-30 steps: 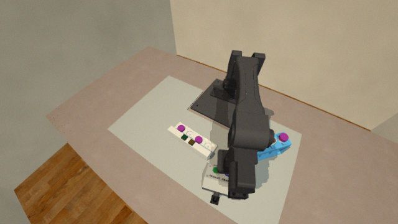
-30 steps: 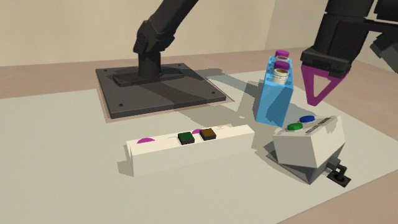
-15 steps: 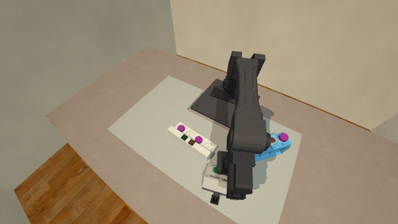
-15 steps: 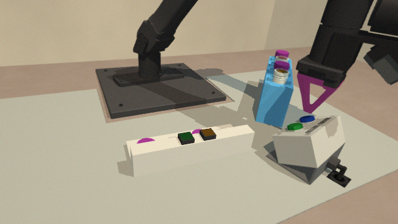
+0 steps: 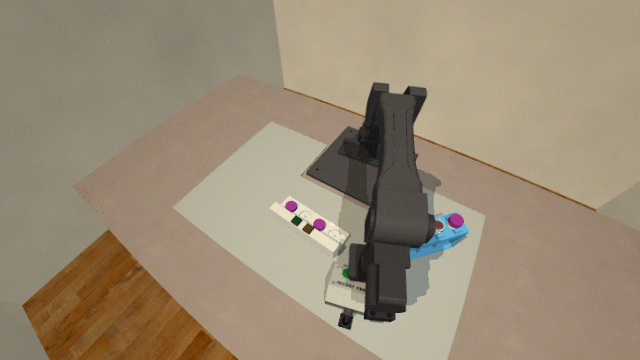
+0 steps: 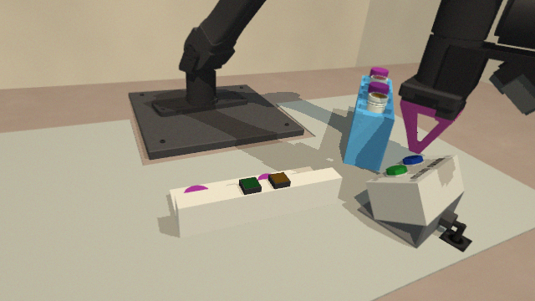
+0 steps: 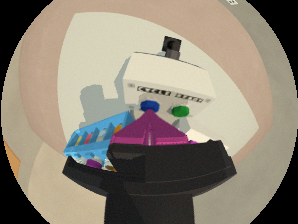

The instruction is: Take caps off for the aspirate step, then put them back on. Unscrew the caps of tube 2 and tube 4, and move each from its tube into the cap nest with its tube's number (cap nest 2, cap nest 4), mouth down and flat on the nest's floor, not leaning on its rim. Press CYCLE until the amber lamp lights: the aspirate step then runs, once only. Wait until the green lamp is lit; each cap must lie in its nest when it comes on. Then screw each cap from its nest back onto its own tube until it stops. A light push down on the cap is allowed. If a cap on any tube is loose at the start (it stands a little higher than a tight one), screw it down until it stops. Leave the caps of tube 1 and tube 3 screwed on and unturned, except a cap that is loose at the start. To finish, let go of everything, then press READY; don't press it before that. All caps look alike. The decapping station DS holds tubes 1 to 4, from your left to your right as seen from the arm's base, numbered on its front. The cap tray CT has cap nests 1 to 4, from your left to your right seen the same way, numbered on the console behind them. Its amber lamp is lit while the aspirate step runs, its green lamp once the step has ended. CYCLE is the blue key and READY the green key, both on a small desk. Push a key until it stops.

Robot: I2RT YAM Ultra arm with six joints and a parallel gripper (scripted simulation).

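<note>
Now: the blue cycle key 20 mm below my hand. From my hand the other things lie so: green ready key 40 mm to the right, 20 mm below, 10 mm ahead.
</note>
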